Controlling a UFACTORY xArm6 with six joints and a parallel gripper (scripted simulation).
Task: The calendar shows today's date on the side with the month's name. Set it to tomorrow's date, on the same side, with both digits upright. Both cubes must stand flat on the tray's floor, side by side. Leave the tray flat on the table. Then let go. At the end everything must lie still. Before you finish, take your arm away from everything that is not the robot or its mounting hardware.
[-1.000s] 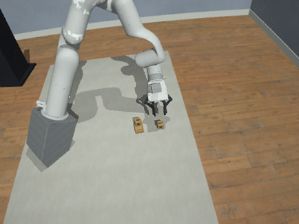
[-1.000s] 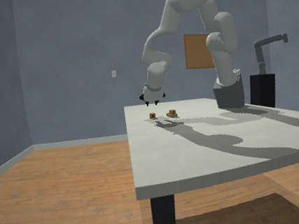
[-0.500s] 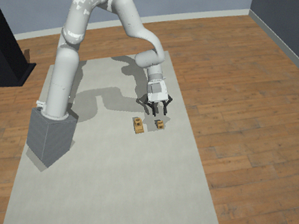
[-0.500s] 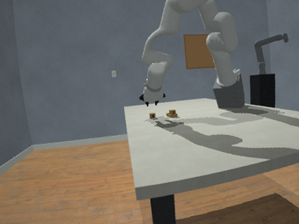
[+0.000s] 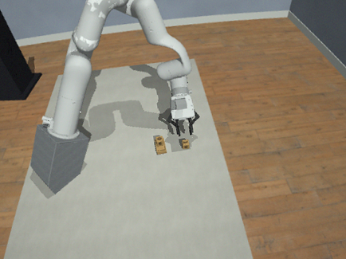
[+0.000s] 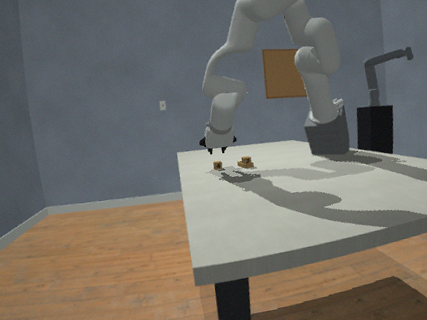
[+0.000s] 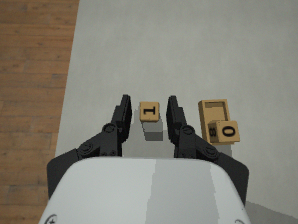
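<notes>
My hand is 7 cm above the wooden digit cube and 2 cm to the left of it. From my hand the other things lie so: wooden calendar tray (11 cm behind, 8 cm below, 2 cm to the right).
</notes>
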